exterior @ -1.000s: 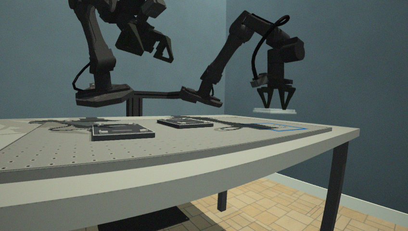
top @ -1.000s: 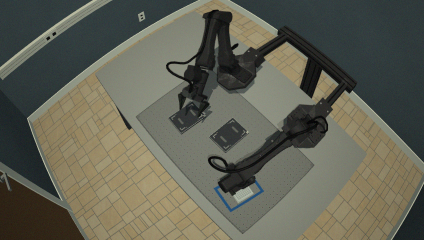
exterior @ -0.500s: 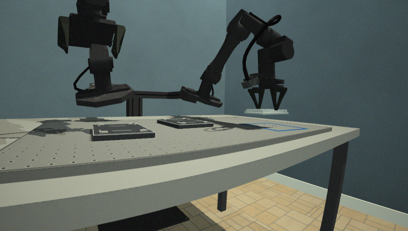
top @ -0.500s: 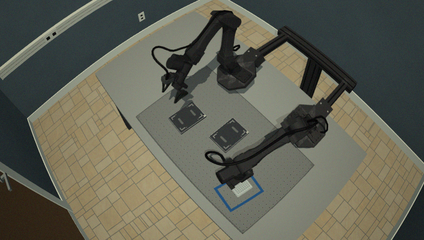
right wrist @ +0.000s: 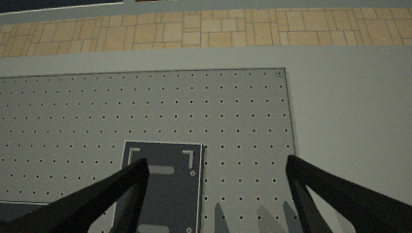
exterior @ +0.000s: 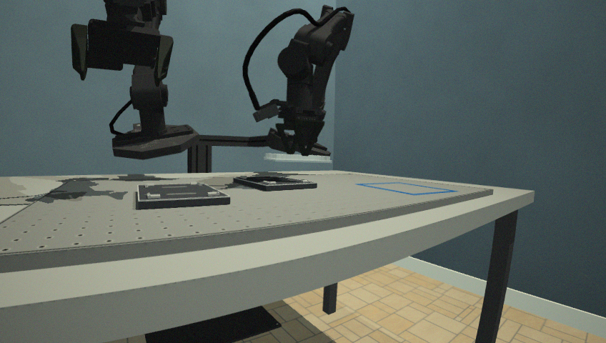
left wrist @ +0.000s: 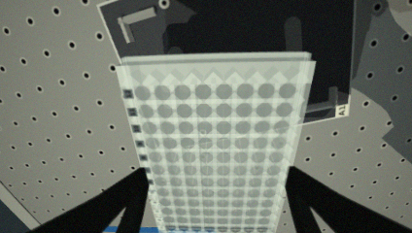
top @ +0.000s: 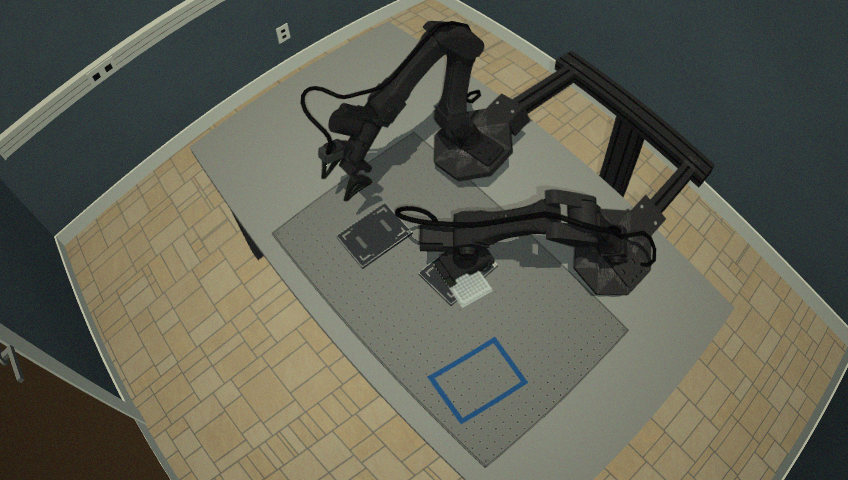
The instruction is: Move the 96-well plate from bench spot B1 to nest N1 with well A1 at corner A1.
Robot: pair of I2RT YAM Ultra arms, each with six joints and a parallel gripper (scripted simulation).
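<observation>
The A1 label is 100 mm behind my left hand, 10 mm to the left of it and 60 mm below it. From my left hand the other things lie so: 96-well plate 10 mm below.
</observation>
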